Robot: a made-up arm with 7 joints. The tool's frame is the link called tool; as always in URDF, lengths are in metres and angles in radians.
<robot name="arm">
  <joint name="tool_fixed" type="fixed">
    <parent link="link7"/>
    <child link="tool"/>
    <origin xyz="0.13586 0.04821 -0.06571" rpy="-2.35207 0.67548 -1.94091"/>
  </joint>
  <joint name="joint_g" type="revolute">
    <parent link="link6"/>
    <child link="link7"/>
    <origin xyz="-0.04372 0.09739 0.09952" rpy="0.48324 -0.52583 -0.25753"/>
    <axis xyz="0 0 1"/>
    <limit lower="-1.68" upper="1.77" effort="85" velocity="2.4"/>
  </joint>
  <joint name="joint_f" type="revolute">
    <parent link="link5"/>
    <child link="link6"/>
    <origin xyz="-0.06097 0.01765 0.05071" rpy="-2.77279 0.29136 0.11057"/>
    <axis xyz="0 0 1"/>
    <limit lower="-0.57" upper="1.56" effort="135" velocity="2.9"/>
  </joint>
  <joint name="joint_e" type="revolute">
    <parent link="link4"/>
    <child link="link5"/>
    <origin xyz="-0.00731 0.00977 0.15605" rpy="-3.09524 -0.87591 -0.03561"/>
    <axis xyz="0 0 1"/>
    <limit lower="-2.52" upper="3.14" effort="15" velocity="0.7"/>
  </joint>
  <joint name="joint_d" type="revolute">
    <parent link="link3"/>
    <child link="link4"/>
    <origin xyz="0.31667 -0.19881 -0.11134" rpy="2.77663 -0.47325 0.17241"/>
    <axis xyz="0 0 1"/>
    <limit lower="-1.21" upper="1.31" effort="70" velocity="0.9"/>
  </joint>
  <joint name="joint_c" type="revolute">
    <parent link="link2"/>
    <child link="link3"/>
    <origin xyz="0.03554 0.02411 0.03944" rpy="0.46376 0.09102 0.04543"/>
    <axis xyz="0 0 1"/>
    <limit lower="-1.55" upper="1.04" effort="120" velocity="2.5"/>
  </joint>
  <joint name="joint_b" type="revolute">
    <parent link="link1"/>
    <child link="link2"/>
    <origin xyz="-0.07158 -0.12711 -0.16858" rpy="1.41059 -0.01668 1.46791"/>
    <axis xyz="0 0 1"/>
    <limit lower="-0.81" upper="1.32" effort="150" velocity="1.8"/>
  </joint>
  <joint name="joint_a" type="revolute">
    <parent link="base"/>
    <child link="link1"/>
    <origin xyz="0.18 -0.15 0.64" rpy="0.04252 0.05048 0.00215"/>
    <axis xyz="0 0 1"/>
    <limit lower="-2.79" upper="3.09" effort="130" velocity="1"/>
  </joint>
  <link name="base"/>
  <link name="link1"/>
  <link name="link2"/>
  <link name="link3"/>
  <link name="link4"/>
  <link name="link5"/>
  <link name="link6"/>
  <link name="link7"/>
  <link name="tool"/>
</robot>
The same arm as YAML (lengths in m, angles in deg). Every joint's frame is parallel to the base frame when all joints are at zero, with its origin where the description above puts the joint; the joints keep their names.
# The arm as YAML. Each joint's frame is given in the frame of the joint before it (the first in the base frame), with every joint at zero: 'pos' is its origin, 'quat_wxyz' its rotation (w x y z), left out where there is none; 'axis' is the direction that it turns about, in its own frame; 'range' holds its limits. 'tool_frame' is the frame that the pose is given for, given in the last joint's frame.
length_unit: m
angle_unit: deg
joints:
  - joint: joint_a
    pos: [0.18, -0.15, 0.64]
    axis: [0.050501, -0.042401, 0.997824]
    range: [-159.86, 177.04]
  - joint: joint_b
    pos: [-0.08, -0.12, -0.17]
    axis: [0.988503, -0.1086, 0.1052]
    range: [-46.41, 75.63]
  - joint: joint_c
    pos: [0.04, 0.03, 0.03]
    axis: [0.93982, 0.0228, -0.340907]
    range: [-88.81, 59.59]
  - joint: joint_d
    pos: [-0.17, 0.33, -0.12]
    axis: [-0.872724, 0.483813, 0.065402]
    range: [-69.33, 75.06]
  - joint: joint_e
    pos: [-0.14, 0.07, 0.0]
    axis: [0.932392, 0.361297, -0.0105]
    range: [-144.39, 179.91]
  - joint: joint_f
    pos: [0.07, -0.04, 0.01]
    axis: [-0.706694, -0.640394, 0.300797]
    range: [-32.66, 89.38]
  - joint: joint_g
    pos: [-0.08, -0.1, -0.07]
    axis: [-0.086302, -0.901819, 0.423409]
    range: [-96.26, 101.41]
tool_frame:
  pos: [-0.13, 0.09, 0.01]
  quat_wxyz: [0.702065, -0.608612, -0.285278, 0.235186]

